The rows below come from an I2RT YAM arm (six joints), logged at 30 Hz.
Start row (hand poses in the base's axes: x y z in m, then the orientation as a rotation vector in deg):
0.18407, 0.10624, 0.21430, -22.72, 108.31, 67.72
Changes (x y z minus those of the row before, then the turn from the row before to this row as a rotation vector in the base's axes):
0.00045, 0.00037, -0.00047, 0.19, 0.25, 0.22
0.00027, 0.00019, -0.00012, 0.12, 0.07, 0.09
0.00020, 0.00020, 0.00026, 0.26, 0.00, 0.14
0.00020, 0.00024, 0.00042, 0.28, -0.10, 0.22
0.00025, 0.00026, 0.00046, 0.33, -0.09, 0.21
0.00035, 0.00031, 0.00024, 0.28, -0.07, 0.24
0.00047, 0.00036, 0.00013, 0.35, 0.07, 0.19
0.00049, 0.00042, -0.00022, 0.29, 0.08, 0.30
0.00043, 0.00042, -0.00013, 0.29, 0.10, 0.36
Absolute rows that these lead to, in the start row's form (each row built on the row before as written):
0.18452, 0.10661, 0.21383, -22.70, 108.40, 68.14
0.18479, 0.10680, 0.21371, -22.69, 108.38, 68.34
0.18499, 0.10700, 0.21397, -22.69, 108.21, 68.67
0.18519, 0.10724, 0.21439, -22.81, 107.94, 69.03
0.18544, 0.10750, 0.21485, -22.89, 107.64, 69.43
0.18579, 0.10781, 0.21509, -23.01, 107.39, 69.81
0.18626, 0.10817, 0.21522, -22.97, 107.21, 70.28
0.18675, 0.10859, 0.21500, -23.06, 107.08, 70.77
0.18718, 0.10901, 0.21487, -23.20, 106.97, 71.31

